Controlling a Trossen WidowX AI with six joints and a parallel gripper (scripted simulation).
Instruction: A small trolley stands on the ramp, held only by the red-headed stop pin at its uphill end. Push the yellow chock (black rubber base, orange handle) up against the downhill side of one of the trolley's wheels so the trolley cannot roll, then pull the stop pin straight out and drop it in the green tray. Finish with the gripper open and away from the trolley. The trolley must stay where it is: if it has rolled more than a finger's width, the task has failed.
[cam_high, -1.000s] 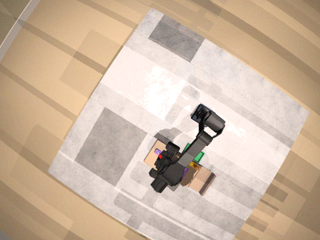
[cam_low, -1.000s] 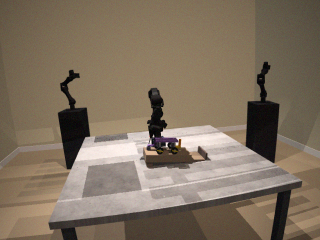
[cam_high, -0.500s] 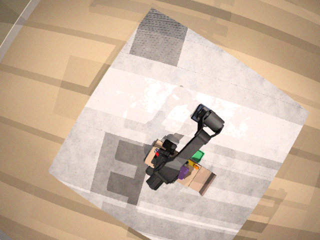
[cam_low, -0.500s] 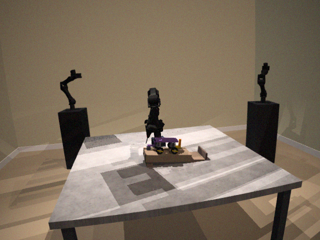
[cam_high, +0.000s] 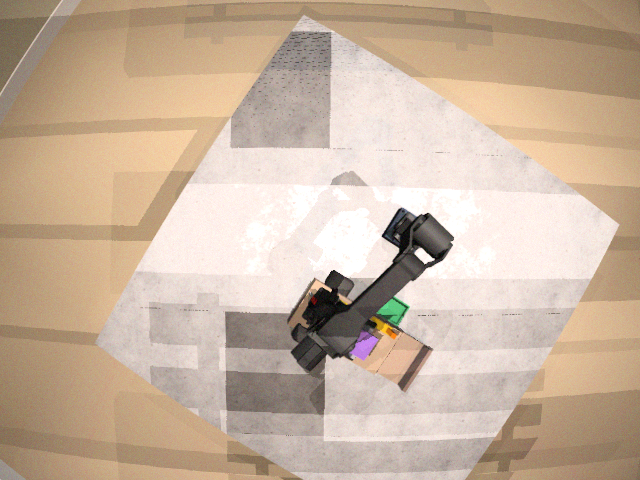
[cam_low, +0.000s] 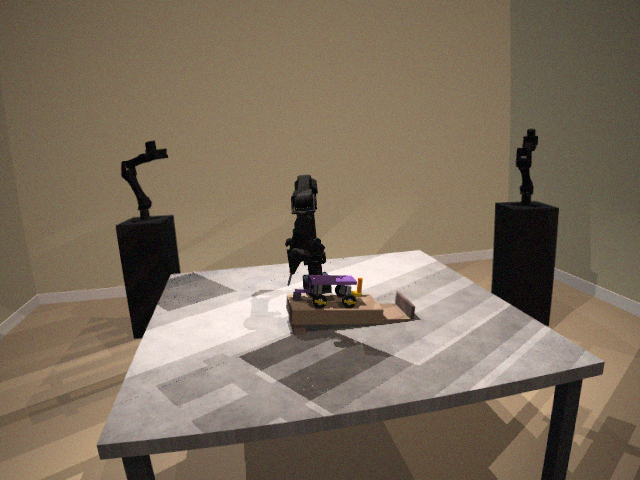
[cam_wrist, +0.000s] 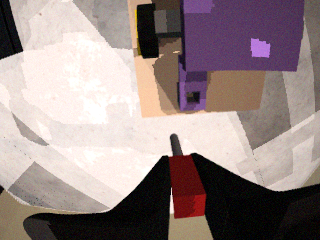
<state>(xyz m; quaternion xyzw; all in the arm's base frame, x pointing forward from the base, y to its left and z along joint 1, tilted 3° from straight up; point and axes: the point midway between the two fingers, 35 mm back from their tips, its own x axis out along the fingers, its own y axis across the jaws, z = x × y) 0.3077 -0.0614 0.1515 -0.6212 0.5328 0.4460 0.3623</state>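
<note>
Right now the yellow chock is 6 cm behind my gripper tip, 21 cm to the left of it and 9 cm below it. The rest, counted from my gripper tip: red-headed stop pin right at my gripper tip; tan ramp 2 cm ahead, 13 cm to the left, 13 cm below; purple trolley 2 cm ahead, 13 cm to the left, 6 cm below.
</note>
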